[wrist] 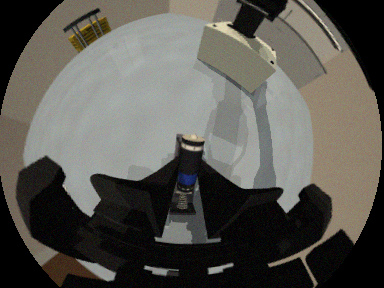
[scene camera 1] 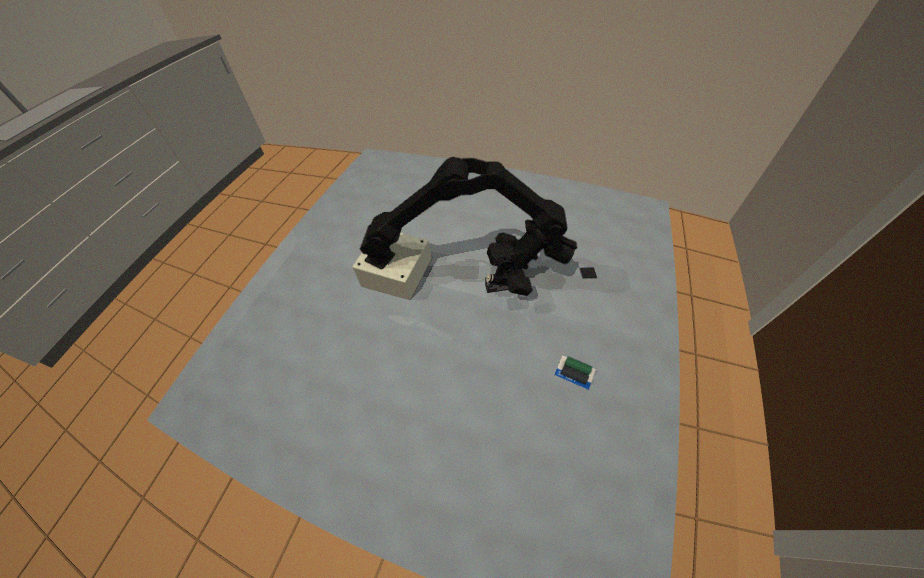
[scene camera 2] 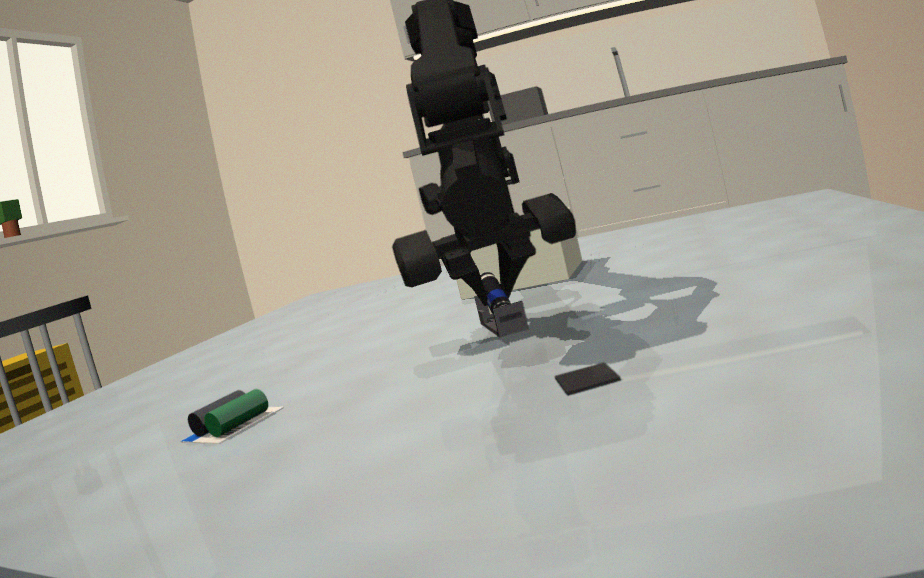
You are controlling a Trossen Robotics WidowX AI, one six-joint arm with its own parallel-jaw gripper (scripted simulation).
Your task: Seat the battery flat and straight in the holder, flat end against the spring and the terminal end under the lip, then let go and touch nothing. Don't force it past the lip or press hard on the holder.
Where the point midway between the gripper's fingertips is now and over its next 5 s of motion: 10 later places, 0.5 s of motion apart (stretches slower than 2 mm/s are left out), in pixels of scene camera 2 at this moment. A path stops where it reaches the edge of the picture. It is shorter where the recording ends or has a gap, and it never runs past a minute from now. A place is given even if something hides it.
The gripper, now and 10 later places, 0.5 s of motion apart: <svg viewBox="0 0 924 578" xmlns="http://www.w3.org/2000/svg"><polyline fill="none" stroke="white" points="495,300 495,301 496,303 497,303 498,304 499,307 499,309 499,311 500,312 500,315 500,317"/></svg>
